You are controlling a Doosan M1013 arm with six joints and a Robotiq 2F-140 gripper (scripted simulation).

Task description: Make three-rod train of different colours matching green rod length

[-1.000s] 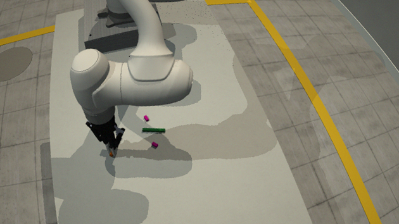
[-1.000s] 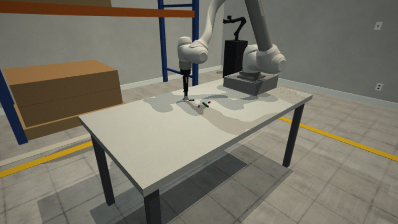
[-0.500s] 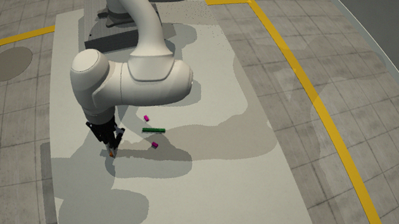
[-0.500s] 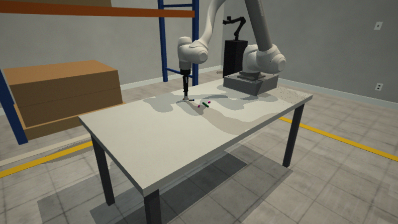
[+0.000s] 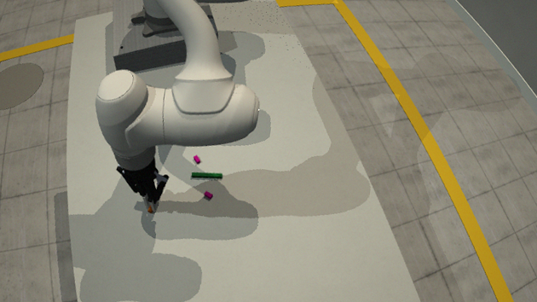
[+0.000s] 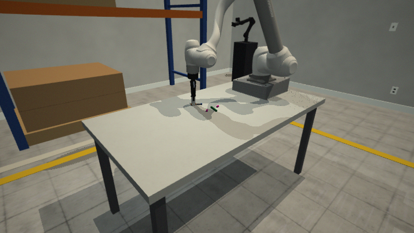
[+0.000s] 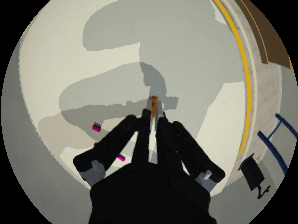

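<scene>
My hand is 30 mm above the orange rod. From my hand the other things lie so: grey rod: 30 mm below, 30 mm behind, 20 mm to the left; green rod: 150 mm to the left, 70 mm behind, 30 mm below; small blue rod: 50 mm behind, 30 mm to the left, 30 mm below.
</scene>
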